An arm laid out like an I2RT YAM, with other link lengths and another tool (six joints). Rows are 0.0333 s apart.
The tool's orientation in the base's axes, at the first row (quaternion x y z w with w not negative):
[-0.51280 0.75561 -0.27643 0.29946]
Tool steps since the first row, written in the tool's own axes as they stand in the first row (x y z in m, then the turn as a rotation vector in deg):
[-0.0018 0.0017 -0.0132 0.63 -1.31 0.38]
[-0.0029 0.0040 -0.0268 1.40 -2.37 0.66]
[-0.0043 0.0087 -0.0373 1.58 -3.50 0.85]
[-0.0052 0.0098 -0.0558 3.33 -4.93 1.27]
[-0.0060 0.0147 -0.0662 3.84 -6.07 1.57]
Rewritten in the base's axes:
[-0.0102 0.0037 0.0079 0.89 -1.06 0.59]
[-0.0213 0.0070 0.0155 1.52 -2.15 1.04]
[-0.0315 0.0110 0.0193 2.29 -2.70 1.70]
[-0.0455 0.0142 0.0310 2.96 -4.86 2.16]
[-0.0559 0.0177 0.0346 3.72 -5.74 2.70]

